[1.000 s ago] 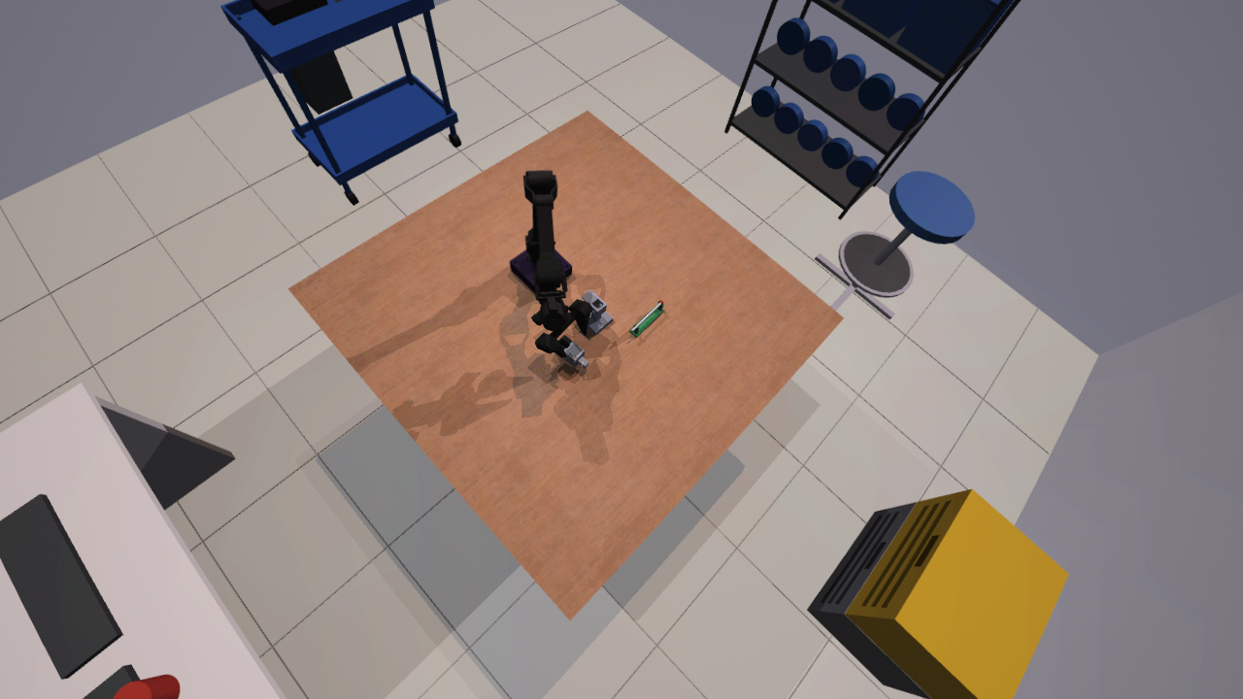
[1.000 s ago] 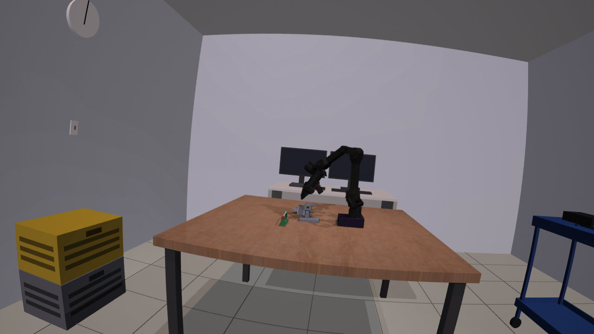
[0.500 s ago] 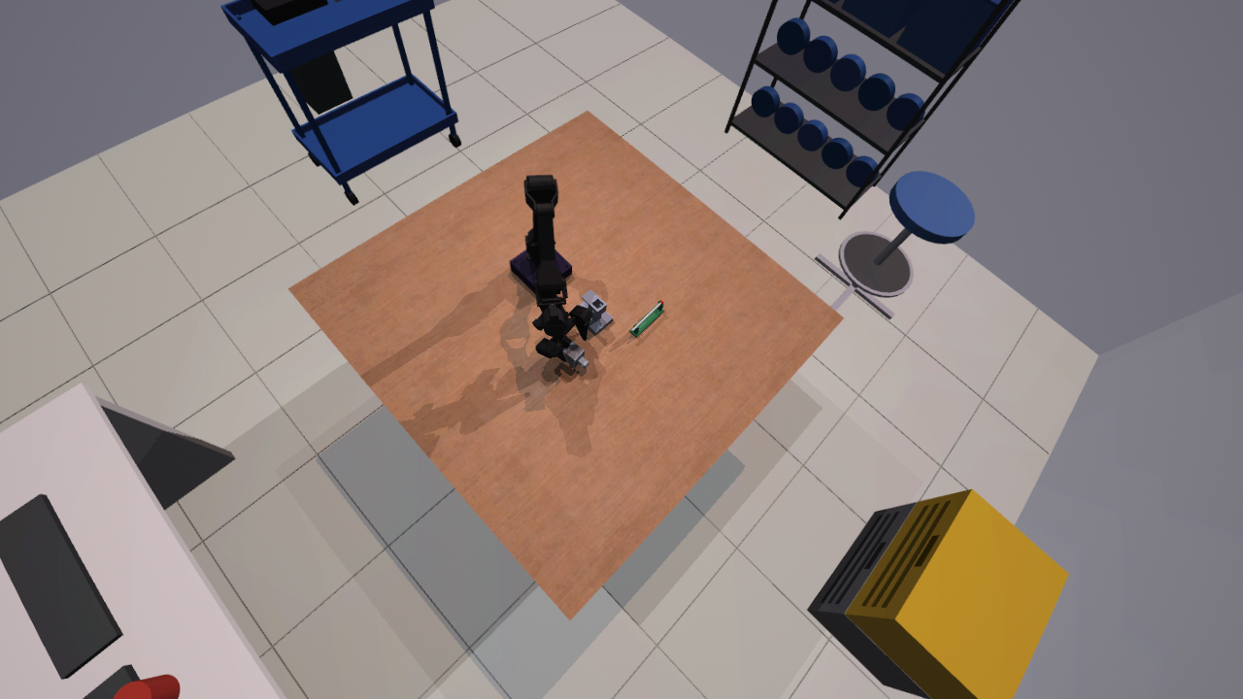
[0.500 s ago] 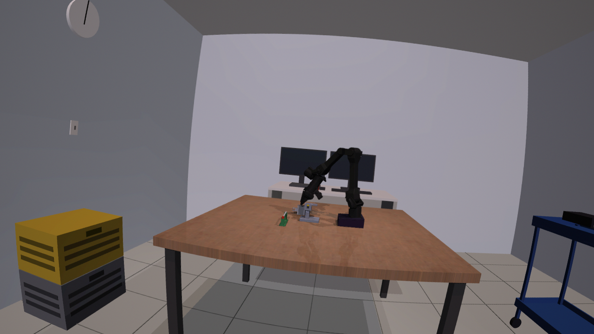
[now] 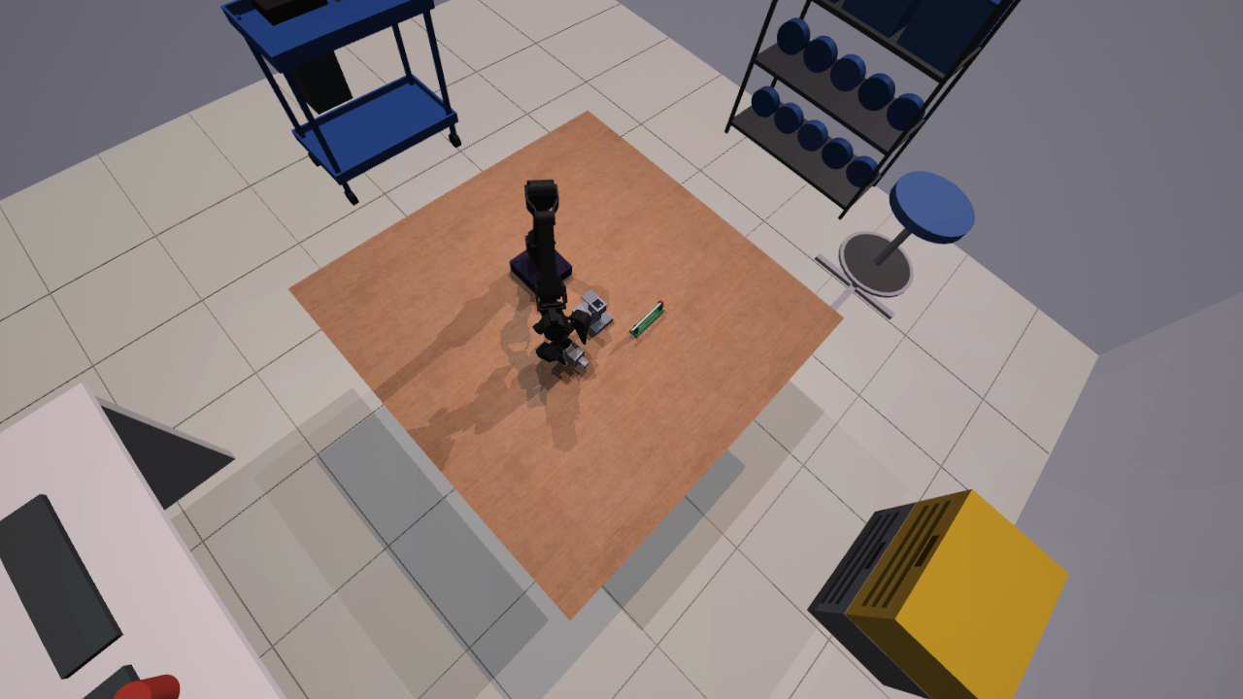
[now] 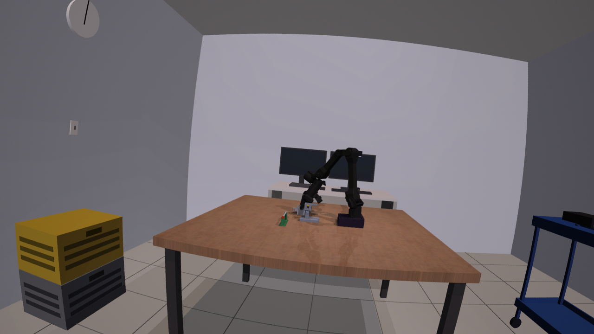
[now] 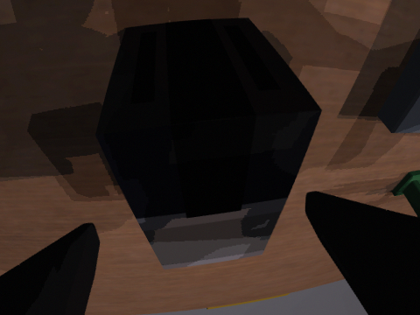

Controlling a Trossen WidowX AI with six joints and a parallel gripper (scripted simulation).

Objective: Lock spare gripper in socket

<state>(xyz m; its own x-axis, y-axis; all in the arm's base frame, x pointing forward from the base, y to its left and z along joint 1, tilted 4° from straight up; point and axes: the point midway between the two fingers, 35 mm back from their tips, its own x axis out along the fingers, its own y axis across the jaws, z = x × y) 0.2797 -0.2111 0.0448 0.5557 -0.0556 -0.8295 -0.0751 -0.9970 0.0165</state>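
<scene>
The spare gripper lies 20 mm below my gripper tip and 10 mm behind it. The rest, counted from my gripper tip: grey mount (160 mm to the left, 40 mm behind, 10 mm above); then green pin cradle (260 mm to the left, 110 mm ahead, 20 mm below).
</scene>
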